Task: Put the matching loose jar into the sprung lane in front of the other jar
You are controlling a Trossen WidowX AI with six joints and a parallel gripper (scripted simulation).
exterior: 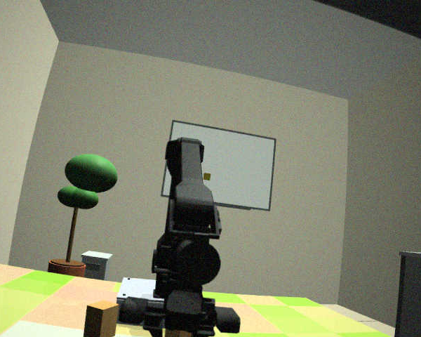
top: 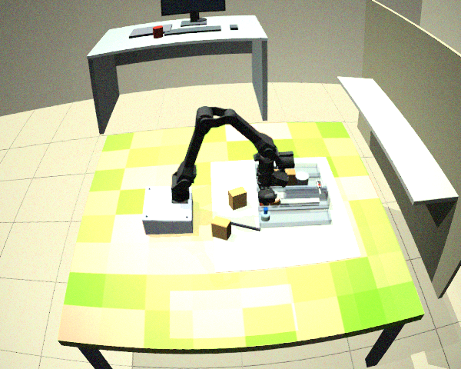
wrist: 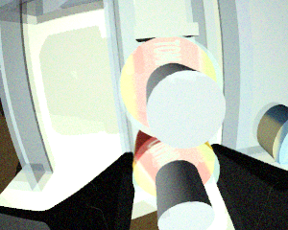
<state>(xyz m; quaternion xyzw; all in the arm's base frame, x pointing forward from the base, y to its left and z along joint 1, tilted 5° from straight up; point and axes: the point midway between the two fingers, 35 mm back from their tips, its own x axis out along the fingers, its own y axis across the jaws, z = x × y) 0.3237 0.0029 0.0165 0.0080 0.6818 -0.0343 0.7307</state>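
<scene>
The thin dark rod lies 10 cm behind my gripper tip, 10 cm to the right of it and 2 cm below it. Round my gripper tip: grey lane fixture (15 cm ahead, 2 cm to the left, 1 cm below).
</scene>
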